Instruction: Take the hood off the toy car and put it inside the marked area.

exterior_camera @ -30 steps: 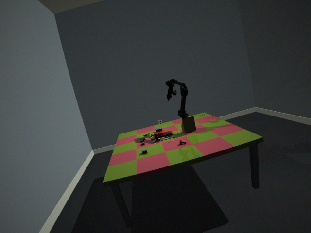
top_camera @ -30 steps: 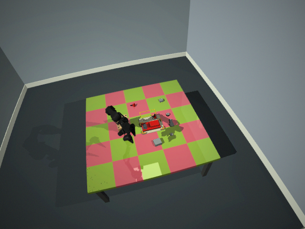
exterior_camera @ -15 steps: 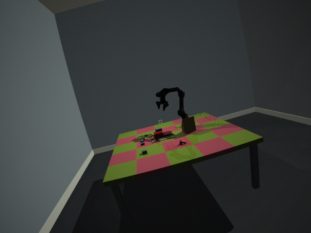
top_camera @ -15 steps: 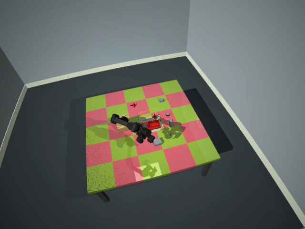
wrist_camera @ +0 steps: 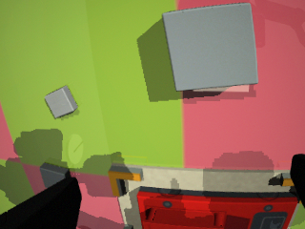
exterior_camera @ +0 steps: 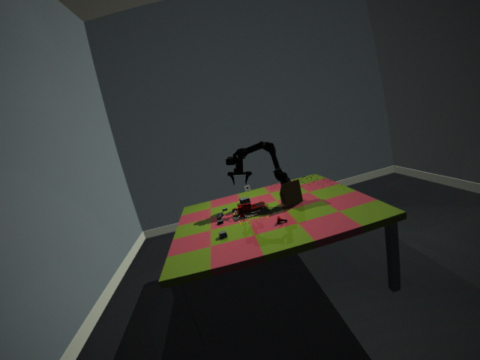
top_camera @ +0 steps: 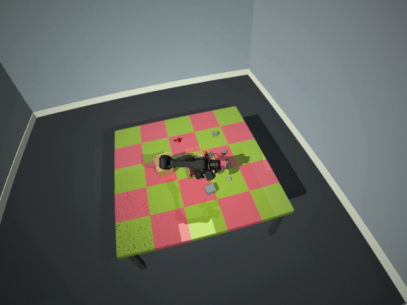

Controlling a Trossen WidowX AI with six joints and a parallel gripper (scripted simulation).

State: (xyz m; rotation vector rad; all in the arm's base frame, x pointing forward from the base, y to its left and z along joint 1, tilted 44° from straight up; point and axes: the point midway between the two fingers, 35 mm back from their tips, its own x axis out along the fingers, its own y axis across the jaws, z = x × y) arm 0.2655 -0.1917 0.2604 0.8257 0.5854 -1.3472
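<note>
Now: gripper tip 200 mm to the right of the red hood, 120 mm above it and 50 mm short of it. Also, from my gripper tip: dark wheel (280 mm to the left, 250 mm ahead, 150 mm below).
</note>
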